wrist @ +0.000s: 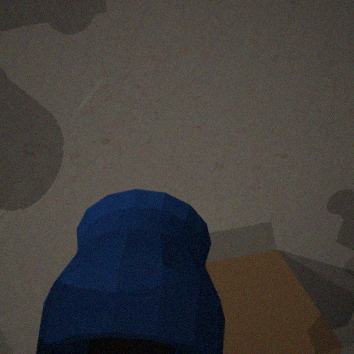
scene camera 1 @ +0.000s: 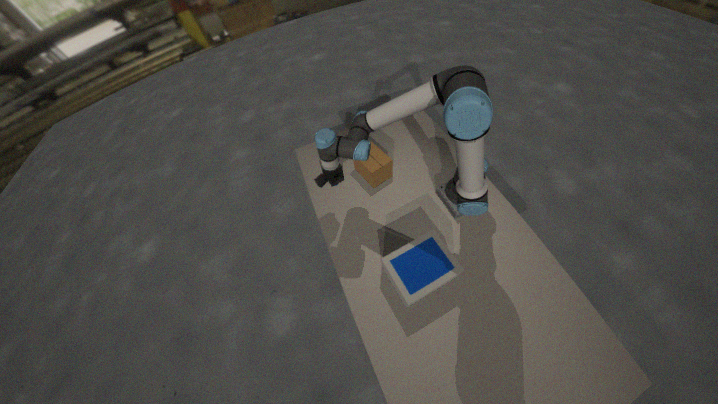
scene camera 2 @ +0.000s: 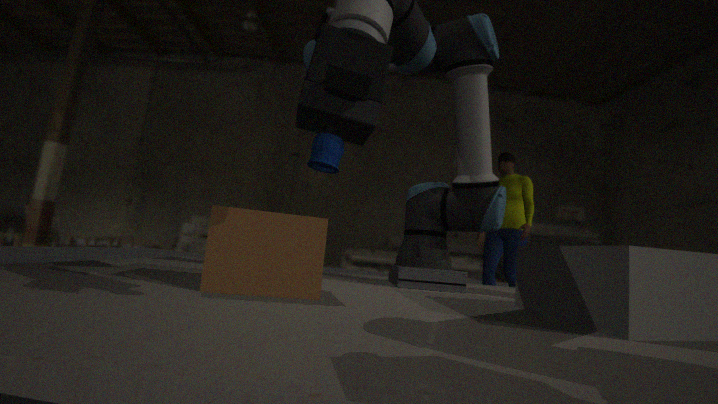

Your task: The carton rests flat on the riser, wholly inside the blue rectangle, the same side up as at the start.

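Pixels of known places: hand, its tool point: point(wrist: 143, 246) point(scene camera 2: 323, 167); arm's base, origin of its link: point(scene camera 2: 422, 267).
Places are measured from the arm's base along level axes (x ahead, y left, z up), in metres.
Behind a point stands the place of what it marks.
The brown carton point(scene camera 1: 373, 169) {x 0.286, y -0.327, z 0.080 m} point(scene camera 2: 263, 255) {x 0.308, y -0.407, z 0.011 m} point(wrist: 265, 300) {x 0.309, y -0.449, z 0.016 m} stands flat on the table, with a seam across its top in the first scene view. My suction gripper point(scene camera 1: 335, 183) {x 0.487, y -0.348, z 0.119 m} point(scene camera 2: 324, 166) point(wrist: 145, 220) is open, with nothing on its blue cup. The cup hangs clear above the table, higher than the carton's top and beside it. In the wrist view the cup hides part of the carton. The pale riser point(scene camera 1: 433, 285) {x 0.425, y 0.251, z 0.070 m} point(scene camera 2: 672, 296) {x 0.528, y 0.124, z 0.007 m} stands apart from the carton, with the blue rectangle point(scene camera 1: 421, 266) {x 0.414, y 0.170, z 0.070 m} on its top. The blue rectangle does not show in the second scene view.
The table point(scene camera 1: 557, 331) {x 0.123, y 0.693, z -0.051 m} point(scene camera 2: 281, 346) {x 0.545, y -0.372, z -0.050 m} carries the arm's base point(scene camera 1: 471, 200) {x 0.154, y 0.120, z 0.227 m} point(scene camera 2: 430, 276) {x 0.083, y -0.016, z -0.016 m}, across from the cup. Arm shadows fall across the table and the riser. A person in a yellow top point(scene camera 2: 517, 200) stands behind the arm in the second scene view.
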